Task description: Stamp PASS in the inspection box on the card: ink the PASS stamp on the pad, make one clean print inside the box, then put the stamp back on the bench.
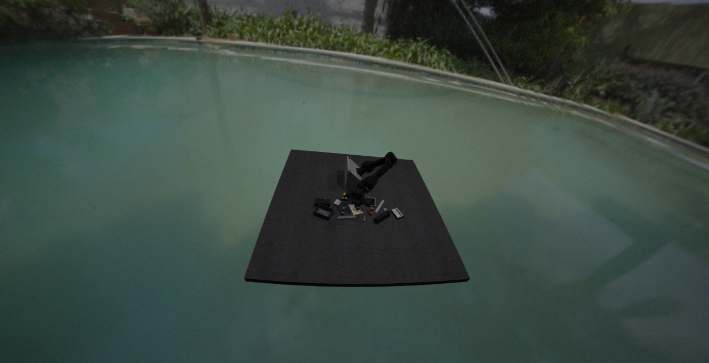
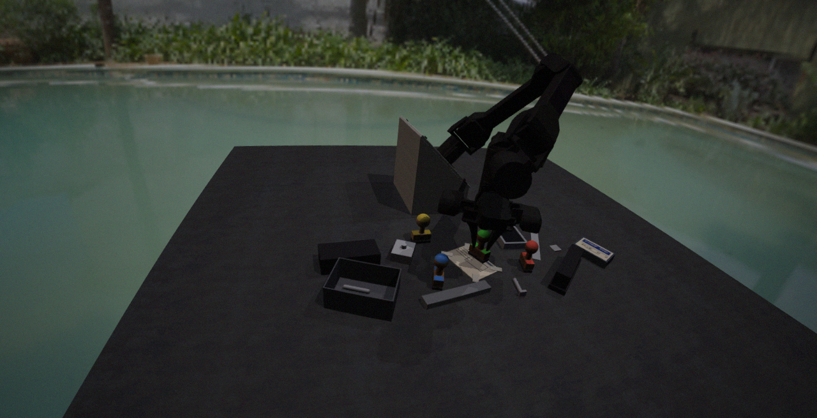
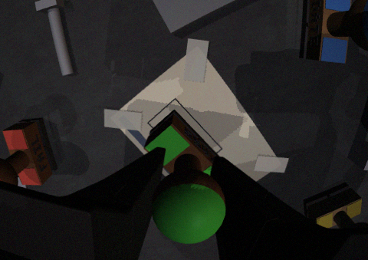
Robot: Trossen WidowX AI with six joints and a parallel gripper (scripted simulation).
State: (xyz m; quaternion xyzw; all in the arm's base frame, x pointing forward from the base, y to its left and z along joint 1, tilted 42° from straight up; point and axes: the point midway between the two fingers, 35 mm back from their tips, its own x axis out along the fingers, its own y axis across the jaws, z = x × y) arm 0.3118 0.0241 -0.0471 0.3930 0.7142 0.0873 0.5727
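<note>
Now: the cream card 1 cm behind my gripper tip, 1 cm to the right of it and 4 cm below it. The rest, counted from my gripper tip: blue stamp: 4 cm ahead, 10 cm to the right, 2 cm below; bolt: 9 cm ahead, 5 cm to the left, 4 cm below; green stamp: right at my gripper tip.
</note>
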